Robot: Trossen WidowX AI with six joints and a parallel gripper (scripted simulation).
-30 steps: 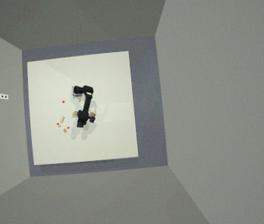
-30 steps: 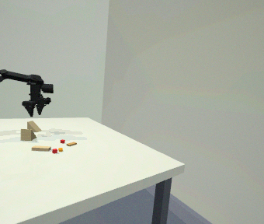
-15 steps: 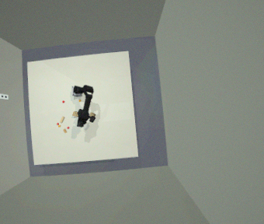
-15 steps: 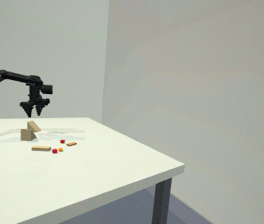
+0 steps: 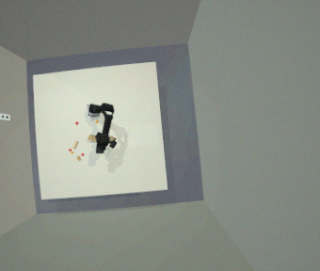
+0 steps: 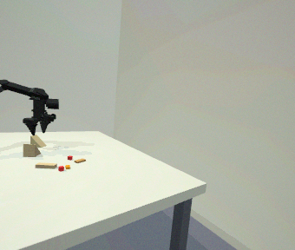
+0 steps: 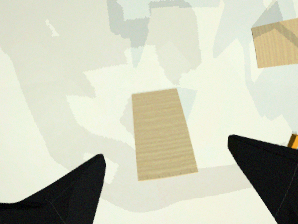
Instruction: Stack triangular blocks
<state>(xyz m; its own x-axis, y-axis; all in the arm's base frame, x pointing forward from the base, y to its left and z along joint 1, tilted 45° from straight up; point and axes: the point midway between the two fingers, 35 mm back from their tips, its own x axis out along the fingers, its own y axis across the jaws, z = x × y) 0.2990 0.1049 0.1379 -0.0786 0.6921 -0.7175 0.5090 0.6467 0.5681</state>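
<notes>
My gripper tip is now 1 cm past the tan triangular block, 1 cm to the right of it and 6 cm above it. The rest, counted from my gripper tip: flat tan plank 4 cm ahead, 38 cm to the right, 7 cm below; then small tan bar 18 cm ahead, 34 cm to the right, 7 cm below.
</notes>
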